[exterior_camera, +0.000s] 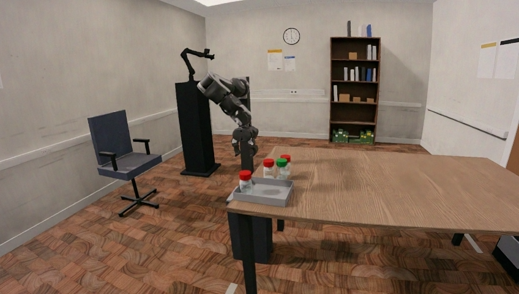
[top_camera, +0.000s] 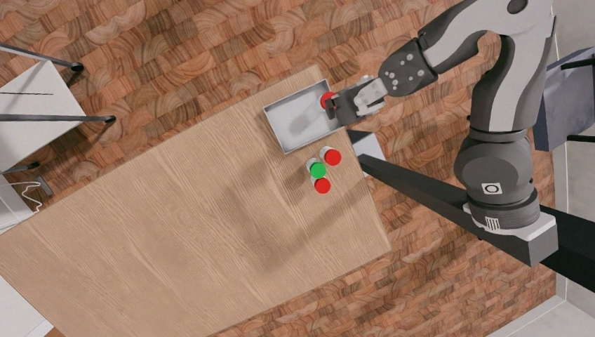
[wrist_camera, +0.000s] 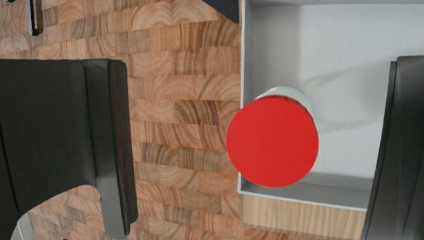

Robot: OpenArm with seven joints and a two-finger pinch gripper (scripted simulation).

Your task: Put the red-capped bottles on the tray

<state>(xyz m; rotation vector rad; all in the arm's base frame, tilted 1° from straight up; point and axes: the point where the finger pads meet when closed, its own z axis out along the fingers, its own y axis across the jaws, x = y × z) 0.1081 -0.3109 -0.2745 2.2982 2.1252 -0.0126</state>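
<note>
Right now my hand is 140 mm short of the green-capped bottle, 170 mm to the right of it and 140 mm above it. From my hand the other things lie so: grey tray 90 mm ahead, 10 mm to the right, 170 mm below.
</note>
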